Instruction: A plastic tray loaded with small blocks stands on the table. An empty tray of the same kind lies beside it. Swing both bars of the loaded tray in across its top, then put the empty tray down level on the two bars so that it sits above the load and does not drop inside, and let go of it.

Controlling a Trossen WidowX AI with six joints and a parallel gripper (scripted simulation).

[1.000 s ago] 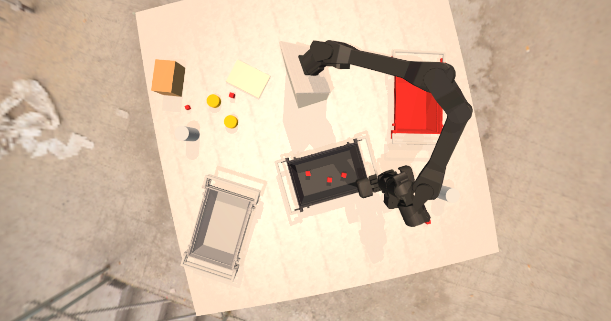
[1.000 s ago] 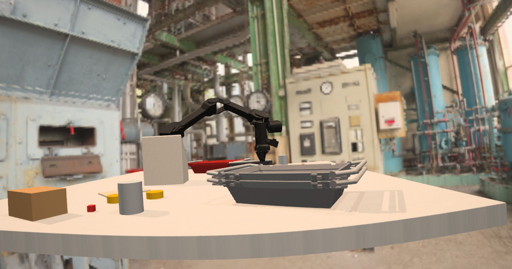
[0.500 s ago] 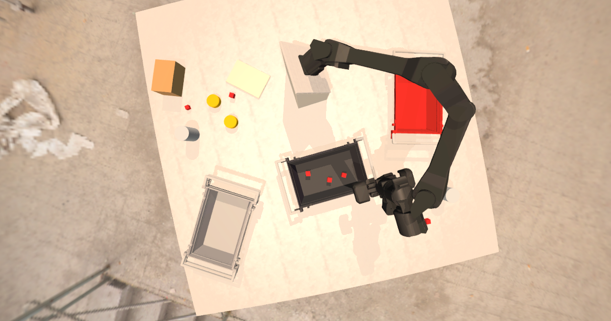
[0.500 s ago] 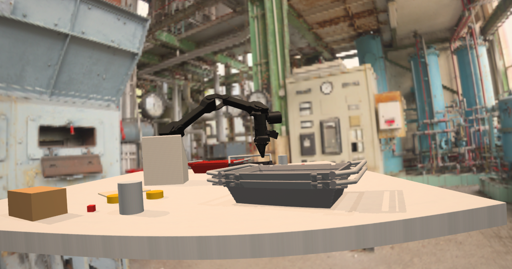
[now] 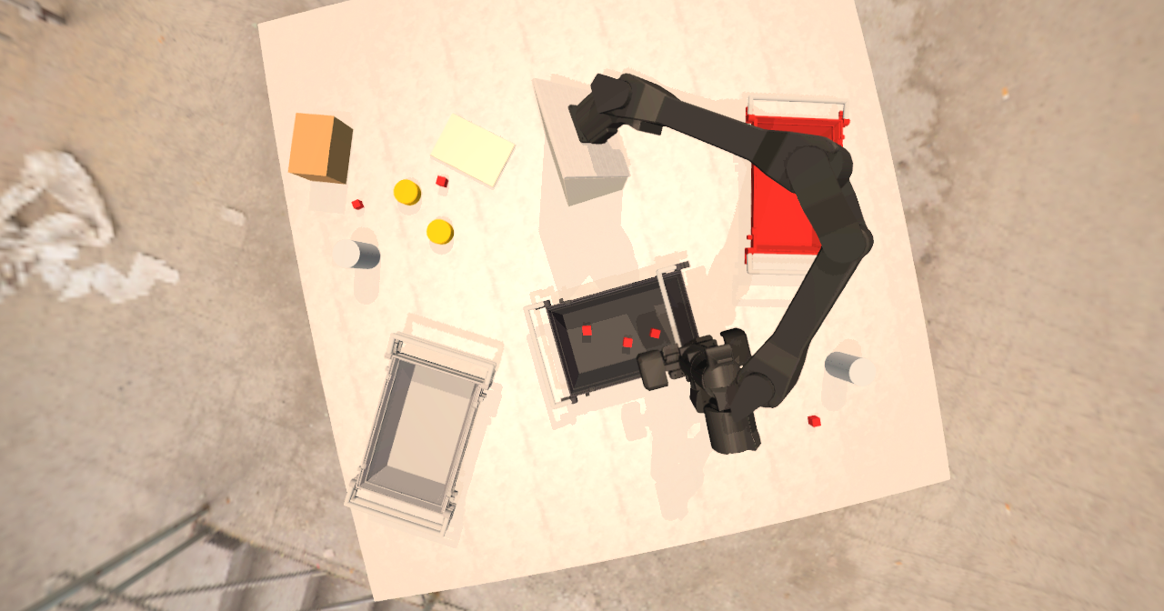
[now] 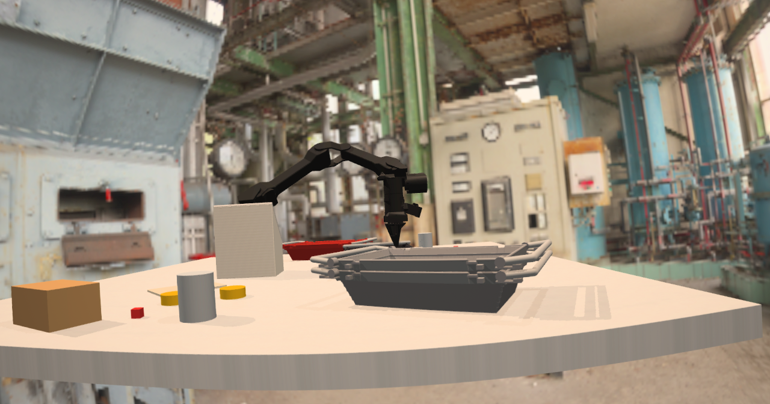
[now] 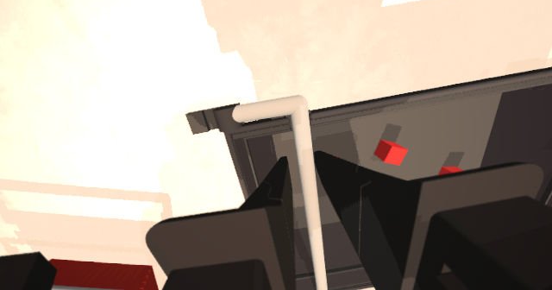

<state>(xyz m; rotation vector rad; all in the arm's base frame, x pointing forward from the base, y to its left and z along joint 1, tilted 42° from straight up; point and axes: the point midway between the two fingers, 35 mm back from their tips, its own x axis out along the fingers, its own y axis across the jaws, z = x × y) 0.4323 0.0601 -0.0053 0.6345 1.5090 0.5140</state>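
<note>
Right now the red tray is 33 cm to the left of my gripper tip, 22 cm behind it and 1 cm below it. The rest, counted from my gripper tip: pale flat plate: 52 cm behind, 26 cm to the right, 5 cm below; orange box: 62 cm behind, 55 cm to the right, 2 cm below.
</note>
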